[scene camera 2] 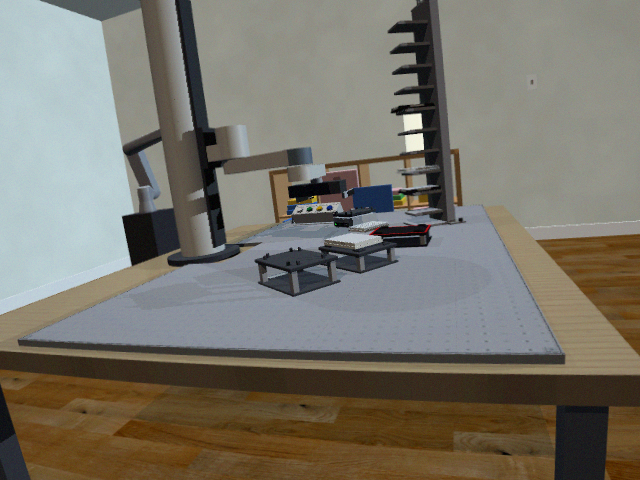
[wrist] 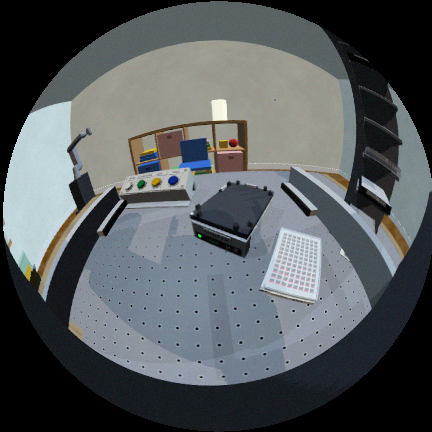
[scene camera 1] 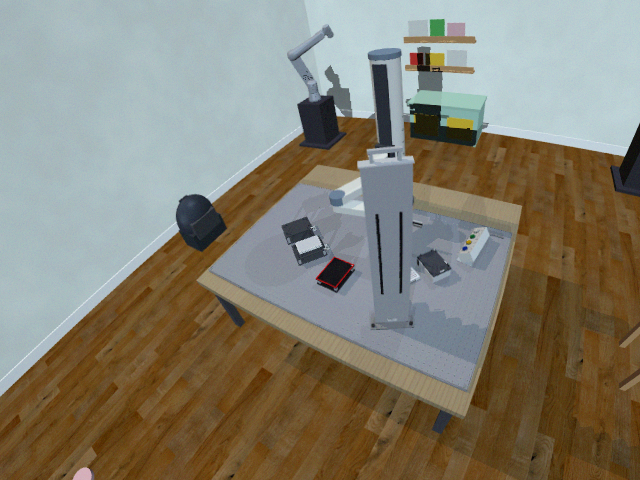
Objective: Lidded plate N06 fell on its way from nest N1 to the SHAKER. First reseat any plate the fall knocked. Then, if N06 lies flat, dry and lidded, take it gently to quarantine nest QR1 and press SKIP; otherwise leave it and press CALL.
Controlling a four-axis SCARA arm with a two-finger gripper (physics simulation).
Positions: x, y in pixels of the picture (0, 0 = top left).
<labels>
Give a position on a button box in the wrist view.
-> At 174, 187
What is my gripper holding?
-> Nothing.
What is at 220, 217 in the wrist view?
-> A black shaker station.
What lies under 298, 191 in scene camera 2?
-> My gripper.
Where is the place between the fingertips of my gripper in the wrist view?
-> At 198, 180
</labels>
